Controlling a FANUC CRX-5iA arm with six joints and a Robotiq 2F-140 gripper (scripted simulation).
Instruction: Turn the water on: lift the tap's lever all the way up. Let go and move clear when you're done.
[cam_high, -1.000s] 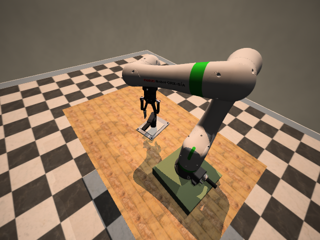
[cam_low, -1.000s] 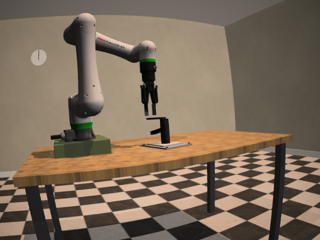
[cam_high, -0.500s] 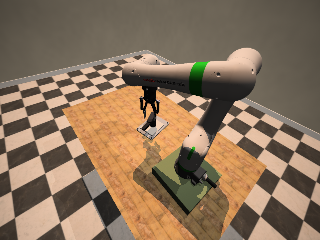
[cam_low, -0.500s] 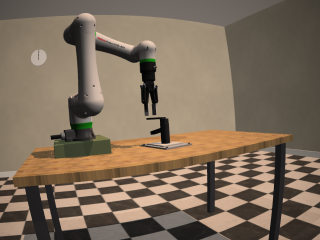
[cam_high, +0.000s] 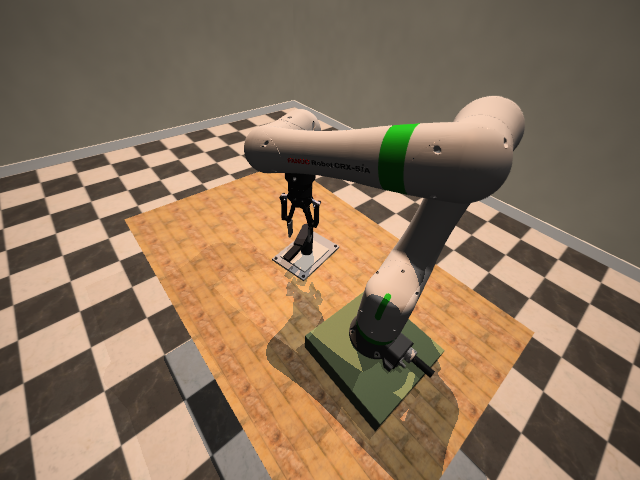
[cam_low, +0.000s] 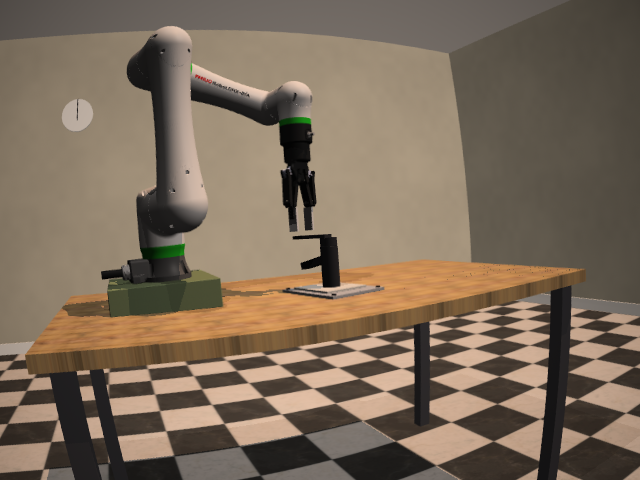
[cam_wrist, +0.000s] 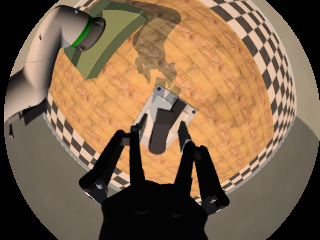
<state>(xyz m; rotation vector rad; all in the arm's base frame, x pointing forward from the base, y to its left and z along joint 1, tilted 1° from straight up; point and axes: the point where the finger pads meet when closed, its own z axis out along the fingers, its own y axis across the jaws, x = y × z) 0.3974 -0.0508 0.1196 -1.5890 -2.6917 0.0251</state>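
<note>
My hand is 50 mm above the lever, 30 mm to the left of it and 20 mm short of it.
</note>
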